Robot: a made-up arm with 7 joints.
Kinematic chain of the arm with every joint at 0, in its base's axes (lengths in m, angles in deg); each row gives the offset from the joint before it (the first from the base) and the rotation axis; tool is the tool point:
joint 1: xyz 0 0 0 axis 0 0.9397 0.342
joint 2: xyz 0 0 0 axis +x
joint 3: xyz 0 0 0 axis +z
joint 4: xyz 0.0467 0 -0.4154 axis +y
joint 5: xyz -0.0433 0 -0.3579 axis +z
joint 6: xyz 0 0 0 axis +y
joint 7: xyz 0 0 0 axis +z
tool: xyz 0 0 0
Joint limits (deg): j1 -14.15..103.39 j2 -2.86..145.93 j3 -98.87..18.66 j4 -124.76..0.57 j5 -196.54..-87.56 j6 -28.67..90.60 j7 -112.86..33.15
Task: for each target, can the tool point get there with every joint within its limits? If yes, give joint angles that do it. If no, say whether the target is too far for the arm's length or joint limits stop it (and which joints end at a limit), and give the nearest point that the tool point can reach.
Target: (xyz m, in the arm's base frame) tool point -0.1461 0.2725 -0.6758
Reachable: yes | joints 31.30 32.61 -26.80 -48.07 -139.42 9.09 -100.40
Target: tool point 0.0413 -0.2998 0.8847
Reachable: no: too far | nearest point 0.2619 0.1582 0.5720 | short by 0.597 m
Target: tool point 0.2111 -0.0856 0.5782
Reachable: no: joint limits stop it (at a limit: joint 1, joint 2, joint 3) | nearest point 0.2914 0.0834 0.4768 | short by 0.213 m
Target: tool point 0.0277 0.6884 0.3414
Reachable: yes | joints 2.69 131.16 -83.07 -31.43 -165.59 59.59 -41.82
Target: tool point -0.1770 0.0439 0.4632
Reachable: no: joint limits stop it (at a limit: joint 1, joint 3, joint 4) | nearest point -0.3289 0.1981 0.2170 | short by 0.328 m
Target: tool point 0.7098 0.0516 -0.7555
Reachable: no: too far | nearest point 0.4469 0.0459 -0.5859 | short by 0.313 m
